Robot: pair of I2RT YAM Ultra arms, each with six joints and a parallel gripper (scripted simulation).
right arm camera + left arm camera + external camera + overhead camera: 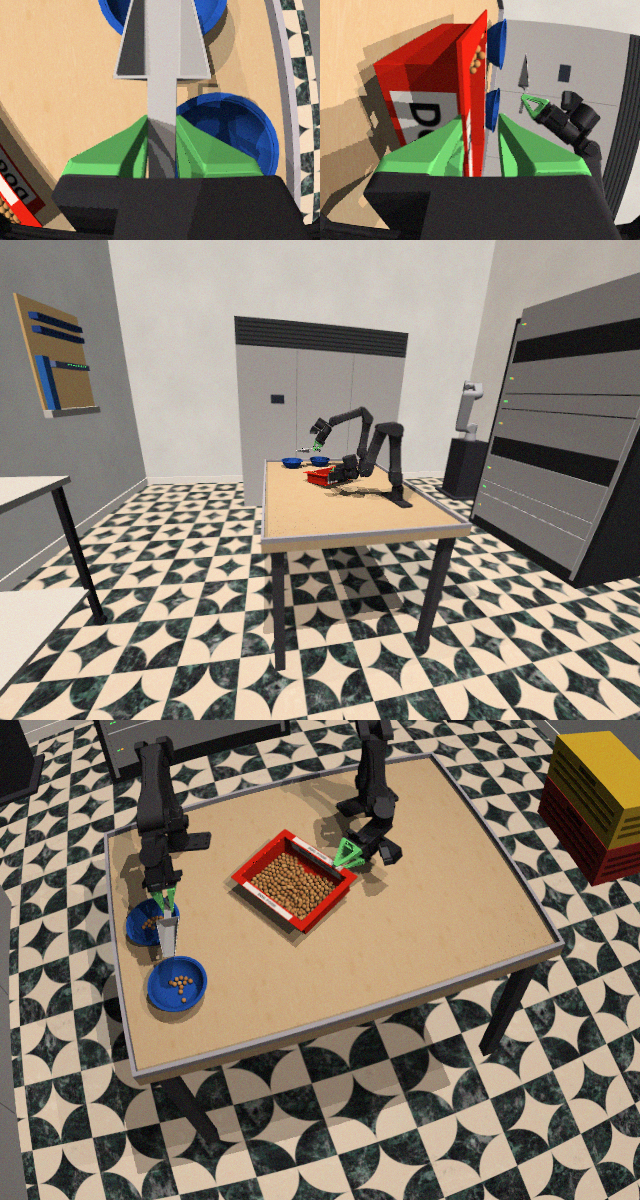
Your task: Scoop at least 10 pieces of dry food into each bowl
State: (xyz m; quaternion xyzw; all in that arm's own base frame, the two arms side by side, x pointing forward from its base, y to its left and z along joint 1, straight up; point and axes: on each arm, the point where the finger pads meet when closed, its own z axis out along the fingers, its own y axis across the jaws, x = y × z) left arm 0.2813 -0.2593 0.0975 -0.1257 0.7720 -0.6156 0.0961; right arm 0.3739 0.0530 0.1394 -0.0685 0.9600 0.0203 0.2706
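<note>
Now: right hand 5 cm short of the grey metal scoop and 1 cm above it.
</note>
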